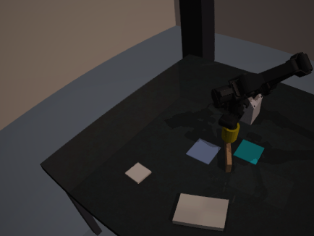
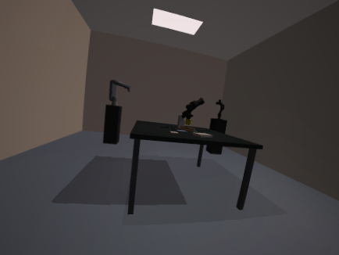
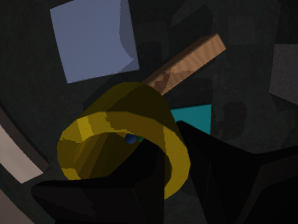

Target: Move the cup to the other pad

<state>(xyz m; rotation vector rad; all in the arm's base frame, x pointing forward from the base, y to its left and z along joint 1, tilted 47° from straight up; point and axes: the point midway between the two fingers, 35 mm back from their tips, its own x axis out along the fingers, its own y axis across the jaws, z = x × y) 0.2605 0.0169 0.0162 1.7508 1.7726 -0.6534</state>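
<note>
The teal pad is 30 mm behind my gripper tip, 90 mm to the left of it and 120 mm below it. From my gripper tip the other things lie so: blue marble: 30 mm ahead, 20 mm to the left, 20 mm below; wooden bar: 30 mm ahead, 100 mm below; yellow cup: 20 mm ahead.
</note>
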